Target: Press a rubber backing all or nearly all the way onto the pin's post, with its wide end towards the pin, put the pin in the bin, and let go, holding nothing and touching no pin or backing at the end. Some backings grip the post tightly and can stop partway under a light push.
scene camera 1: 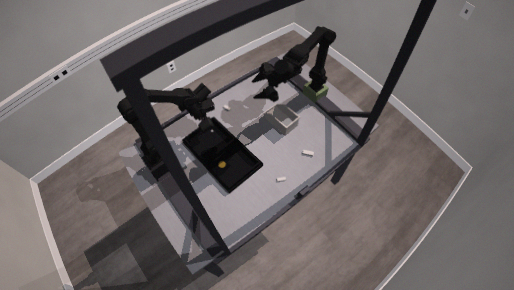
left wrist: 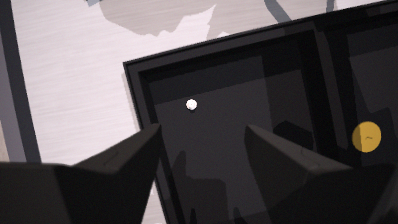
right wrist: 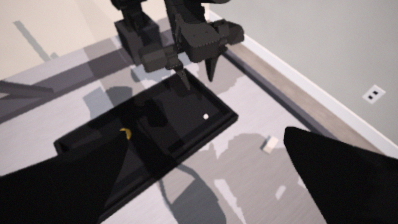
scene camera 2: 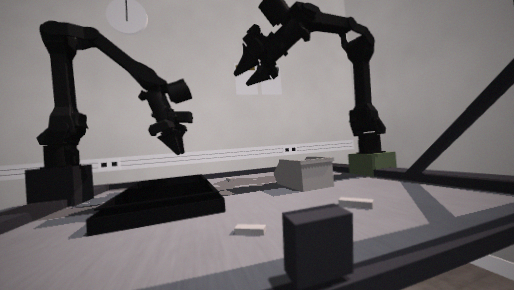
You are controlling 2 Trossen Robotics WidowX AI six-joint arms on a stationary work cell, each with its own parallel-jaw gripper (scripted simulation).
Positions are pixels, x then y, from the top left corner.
A black tray shows in scene camera 1, in the left wrist view point(291, 81), in the right wrist view and in scene camera 2 point(177, 198). One and the same spot on the black tray: point(scene camera 1: 240, 162) is point(right wrist: 119, 173).
